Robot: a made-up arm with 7 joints.
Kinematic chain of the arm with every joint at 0, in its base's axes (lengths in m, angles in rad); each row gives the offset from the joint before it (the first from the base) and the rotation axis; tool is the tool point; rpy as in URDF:
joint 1: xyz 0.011 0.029 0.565 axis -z
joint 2: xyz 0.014 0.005 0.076 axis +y
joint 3: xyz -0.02 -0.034 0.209 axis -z
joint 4: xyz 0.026 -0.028 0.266 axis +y
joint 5: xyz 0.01 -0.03 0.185 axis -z
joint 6: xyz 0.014 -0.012 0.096 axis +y
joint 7: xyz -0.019 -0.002 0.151 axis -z
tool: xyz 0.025 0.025 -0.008 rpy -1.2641 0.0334 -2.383
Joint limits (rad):
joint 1: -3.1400..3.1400
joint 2: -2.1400..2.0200
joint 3: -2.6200..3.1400
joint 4: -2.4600..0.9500
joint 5: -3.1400..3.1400
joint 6: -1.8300..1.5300
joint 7: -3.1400..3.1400
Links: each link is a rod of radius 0.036 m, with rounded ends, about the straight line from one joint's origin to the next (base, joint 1, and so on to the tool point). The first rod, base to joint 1, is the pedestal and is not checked.
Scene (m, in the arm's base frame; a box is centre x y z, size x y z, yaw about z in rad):
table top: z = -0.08
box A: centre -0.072 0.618 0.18 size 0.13 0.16 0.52 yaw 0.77
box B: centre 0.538 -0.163 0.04 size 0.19 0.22 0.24 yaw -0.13
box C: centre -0.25 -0.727 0 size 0.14 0.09 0.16 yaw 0.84
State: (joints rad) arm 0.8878 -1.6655 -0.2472 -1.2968 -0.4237 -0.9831 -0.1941
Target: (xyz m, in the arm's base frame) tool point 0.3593 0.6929 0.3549
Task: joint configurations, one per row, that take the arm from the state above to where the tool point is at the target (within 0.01 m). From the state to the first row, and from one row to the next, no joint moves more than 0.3 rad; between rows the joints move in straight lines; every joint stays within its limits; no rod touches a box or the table.
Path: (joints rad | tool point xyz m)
1: 1.1587 -1.4483 -0.2124 -1.3082 -0.4056 -0.9761 -0.2000 | -0.3606 0.4169 0.3609
2: 1.4295 -1.2312 -0.1777 -1.3196 -0.3874 -0.9691 -0.2059 | -0.2367 0.5499 0.4718
3: 1.7004 -1.0140 -0.1429 -1.3311 -0.3693 -0.9621 -0.2118 | -0.0720 0.6180 0.5904
4: 1.8405 -1.1965 -0.0404 -1.1137 -0.3667 -0.8228 -0.1823 | 0.0696 0.6884 0.5092
5: 1.9805 -1.3789 0.0620 -0.8963 -0.3641 -0.6836 -0.1528 | 0.2201 0.7114 0.4296
6: 2.1206 -1.5613 0.1645 -0.6789 -0.3614 -0.5444 -0.1232 | 0.3593 0.6929 0.3549

